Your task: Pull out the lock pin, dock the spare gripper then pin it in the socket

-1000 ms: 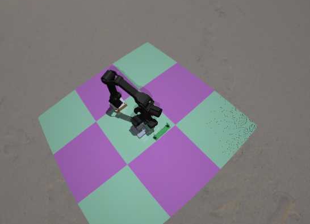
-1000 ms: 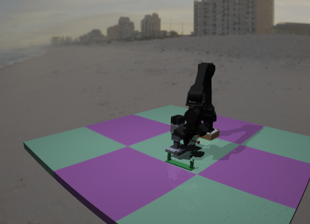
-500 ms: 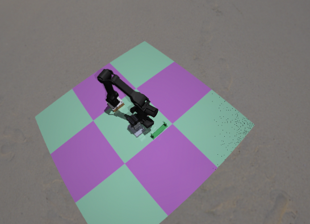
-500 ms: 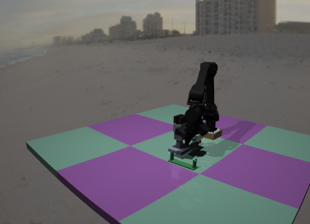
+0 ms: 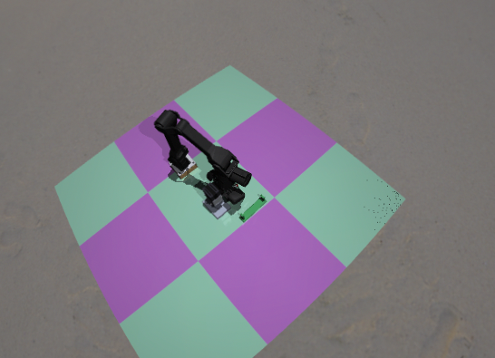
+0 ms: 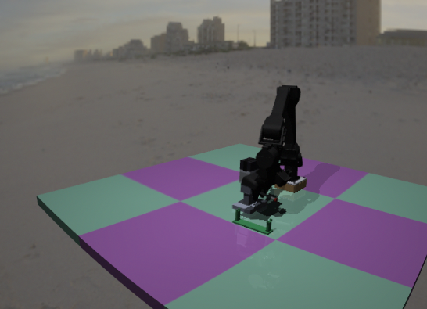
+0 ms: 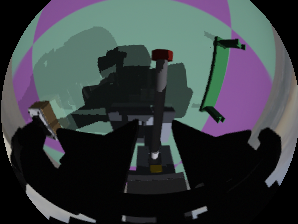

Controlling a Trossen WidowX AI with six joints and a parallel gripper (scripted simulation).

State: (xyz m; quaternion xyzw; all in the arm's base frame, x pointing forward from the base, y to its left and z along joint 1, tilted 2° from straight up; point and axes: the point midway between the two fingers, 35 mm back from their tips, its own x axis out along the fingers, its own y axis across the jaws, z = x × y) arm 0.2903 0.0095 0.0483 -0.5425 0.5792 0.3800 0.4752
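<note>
The grey mount is 20 mm behind my gripper tip and 40 mm to the right of it. Also, from my gripper tip: spare gripper: 10 mm behind, 40 mm to the right, 80 mm above; green cradle: 120 mm ahead, 40 mm to the left, 20 mm below.
</note>
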